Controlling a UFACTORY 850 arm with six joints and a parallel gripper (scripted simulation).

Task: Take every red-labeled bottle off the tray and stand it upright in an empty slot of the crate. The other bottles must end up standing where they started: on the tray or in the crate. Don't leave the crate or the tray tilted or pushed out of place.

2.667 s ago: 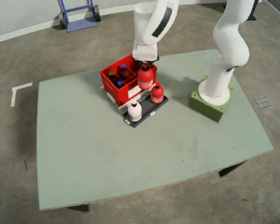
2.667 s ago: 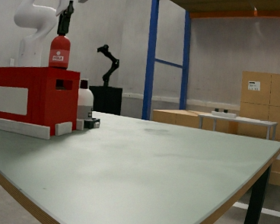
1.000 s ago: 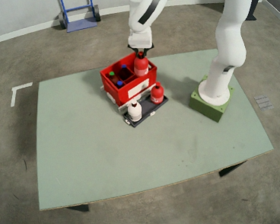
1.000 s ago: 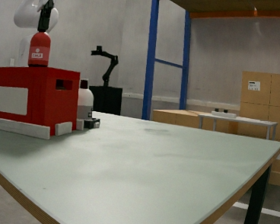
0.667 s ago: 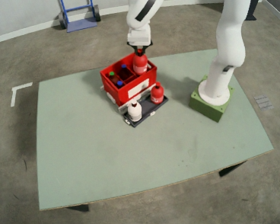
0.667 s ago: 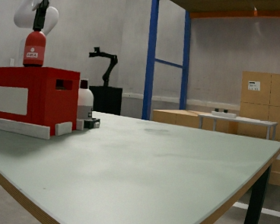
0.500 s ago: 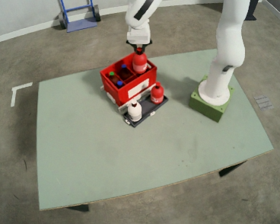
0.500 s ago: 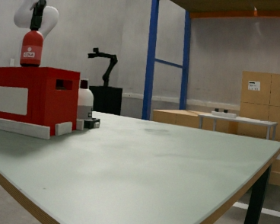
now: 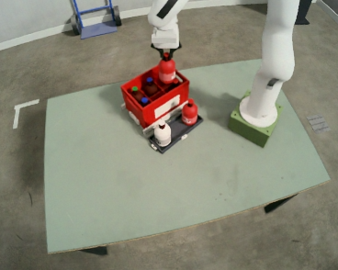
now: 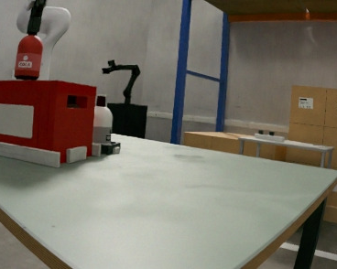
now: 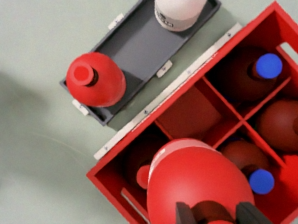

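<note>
My hand is 250 mm above the red crate and 60 mm short of it. Round my hand: white bottle: 250 mm below, 220 mm to the left, 70 mm ahead; dark grey tray: 320 mm below, 180 mm to the left, 10 mm behind; red-capped bottle: 250 mm below, 130 mm to the left, 80 mm behind.
</note>
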